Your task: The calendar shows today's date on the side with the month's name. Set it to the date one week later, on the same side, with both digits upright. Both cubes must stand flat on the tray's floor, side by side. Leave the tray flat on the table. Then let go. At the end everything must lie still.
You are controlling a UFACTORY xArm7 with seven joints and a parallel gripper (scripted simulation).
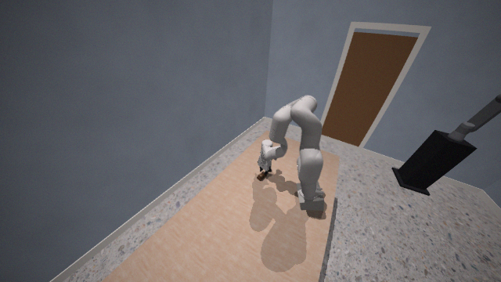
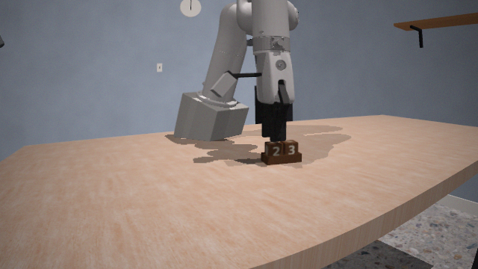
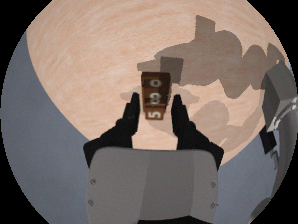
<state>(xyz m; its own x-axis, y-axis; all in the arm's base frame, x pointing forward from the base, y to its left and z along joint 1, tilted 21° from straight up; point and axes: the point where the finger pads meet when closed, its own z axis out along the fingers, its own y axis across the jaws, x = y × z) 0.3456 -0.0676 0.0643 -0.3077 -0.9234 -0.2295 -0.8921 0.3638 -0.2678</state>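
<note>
Now: hand 4 cm above the cube. From my hand the other things lie so: brown wooden tray 6 cm below, 2 cm to the left, 1 cm ahead.
</note>
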